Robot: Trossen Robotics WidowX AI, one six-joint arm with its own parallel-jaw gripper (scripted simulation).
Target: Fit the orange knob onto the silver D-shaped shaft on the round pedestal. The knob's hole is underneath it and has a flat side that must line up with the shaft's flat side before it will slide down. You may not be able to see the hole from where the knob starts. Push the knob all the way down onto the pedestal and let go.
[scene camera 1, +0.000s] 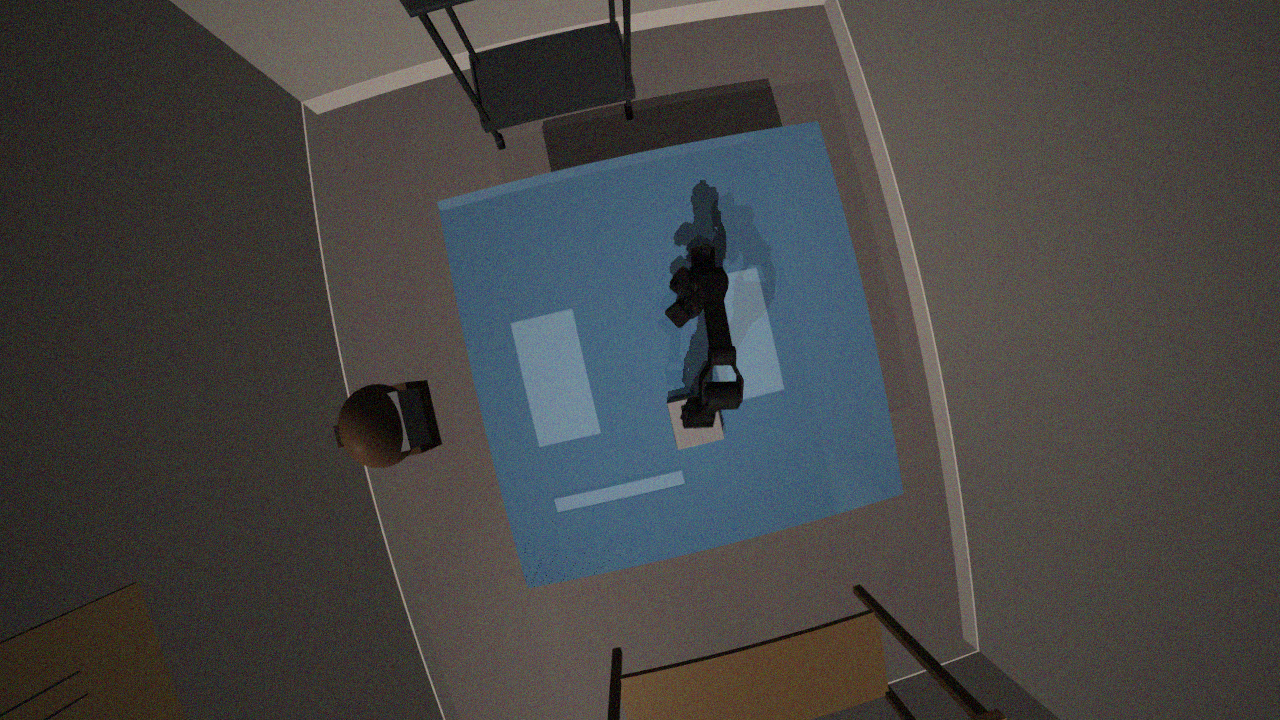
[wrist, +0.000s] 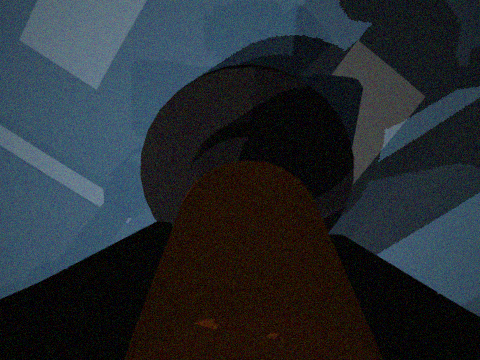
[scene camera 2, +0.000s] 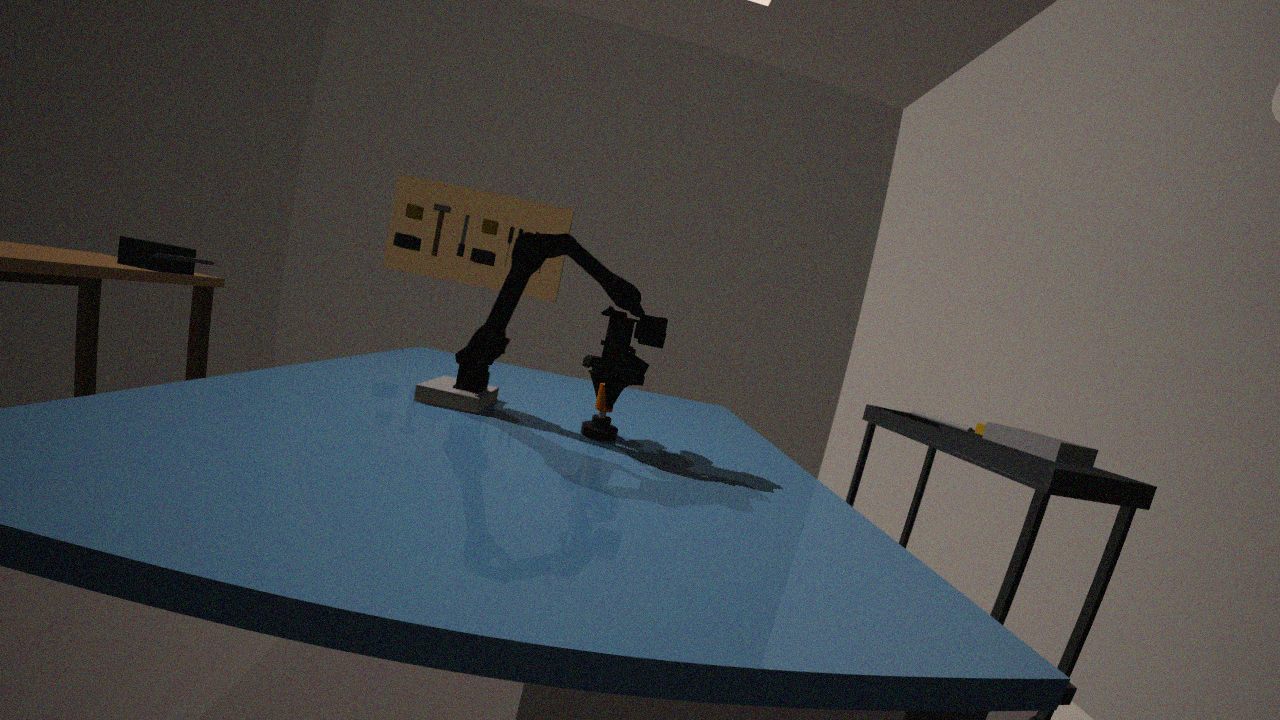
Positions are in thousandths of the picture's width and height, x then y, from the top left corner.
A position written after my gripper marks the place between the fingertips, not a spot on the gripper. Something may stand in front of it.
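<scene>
I can see my gripper (scene camera 2: 472,563), and I find the gripper (scene camera 1: 541,420) in scene camera 1 as well. The wrist view shows me my gripper (wrist: 518,679) too. There is also a round dark pedestal (wrist: 499,312).
</scene>
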